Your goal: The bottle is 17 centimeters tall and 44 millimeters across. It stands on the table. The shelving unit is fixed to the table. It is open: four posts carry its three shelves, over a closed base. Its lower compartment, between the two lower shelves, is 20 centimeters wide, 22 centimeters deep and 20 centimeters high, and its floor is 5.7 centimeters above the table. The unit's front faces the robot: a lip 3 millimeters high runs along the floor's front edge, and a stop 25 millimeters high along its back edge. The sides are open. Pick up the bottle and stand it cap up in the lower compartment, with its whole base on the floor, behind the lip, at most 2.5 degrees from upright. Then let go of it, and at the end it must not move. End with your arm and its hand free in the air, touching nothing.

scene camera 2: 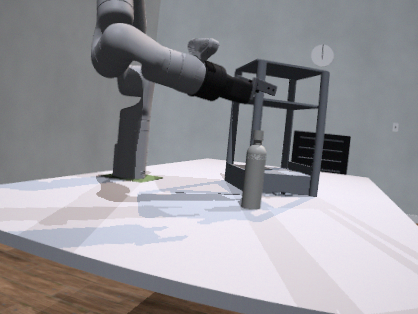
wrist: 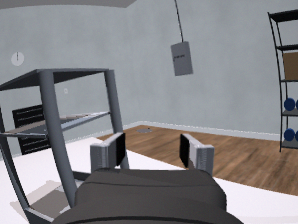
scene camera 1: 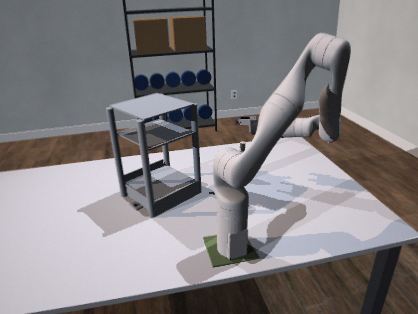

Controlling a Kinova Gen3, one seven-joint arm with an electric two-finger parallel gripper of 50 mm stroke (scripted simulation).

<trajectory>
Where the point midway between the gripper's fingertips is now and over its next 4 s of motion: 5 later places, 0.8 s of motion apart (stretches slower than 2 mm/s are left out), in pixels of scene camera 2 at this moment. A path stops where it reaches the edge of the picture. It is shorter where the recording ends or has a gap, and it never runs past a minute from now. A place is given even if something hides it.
My gripper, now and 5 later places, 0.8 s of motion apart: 266,89; 266,95; 266,96; 265,106; 263,131; 260,157
</trajectory>
